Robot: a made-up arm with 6 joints.
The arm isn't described. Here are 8 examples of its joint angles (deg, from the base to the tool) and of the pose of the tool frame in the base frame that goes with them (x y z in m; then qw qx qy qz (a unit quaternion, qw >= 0)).
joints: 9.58 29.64 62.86 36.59 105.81 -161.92
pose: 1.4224 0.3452 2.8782 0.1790 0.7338 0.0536 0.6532
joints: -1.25 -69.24 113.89 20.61 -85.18 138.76
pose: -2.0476 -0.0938 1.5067 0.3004 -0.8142 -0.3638 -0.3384
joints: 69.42 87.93 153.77 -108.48 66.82 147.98
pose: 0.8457 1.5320 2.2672 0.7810 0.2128 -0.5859 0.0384
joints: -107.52 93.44 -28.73 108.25 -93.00 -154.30
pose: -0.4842 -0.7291 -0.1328 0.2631 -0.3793 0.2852 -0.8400
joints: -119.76 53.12 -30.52 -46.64 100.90 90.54
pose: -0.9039 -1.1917 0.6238 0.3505 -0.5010 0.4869 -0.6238
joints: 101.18 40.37 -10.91 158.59 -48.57 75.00
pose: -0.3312 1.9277 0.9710 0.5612 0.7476 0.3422 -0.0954
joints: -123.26 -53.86 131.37 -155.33 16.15 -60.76
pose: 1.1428 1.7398 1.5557 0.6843 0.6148 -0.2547 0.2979
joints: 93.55 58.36 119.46 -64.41 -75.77 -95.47
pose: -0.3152 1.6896 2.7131 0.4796 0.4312 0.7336 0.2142
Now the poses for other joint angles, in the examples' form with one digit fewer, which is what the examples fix.
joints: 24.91 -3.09 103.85 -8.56 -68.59 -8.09
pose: -0.117 -0.086 3.423 0.601 0.369 -0.669 0.237
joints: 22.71 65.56 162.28 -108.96 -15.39 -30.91
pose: 0.809 0.361 2.927 0.011 0.912 -0.049 0.407
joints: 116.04 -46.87 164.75 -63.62 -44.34 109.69
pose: 0.648 -1.670 1.043 0.157 -0.297 0.762 0.554
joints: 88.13 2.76 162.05 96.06 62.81 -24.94
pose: -0.283 -1.020 2.469 0.290 0.075 0.913 0.278
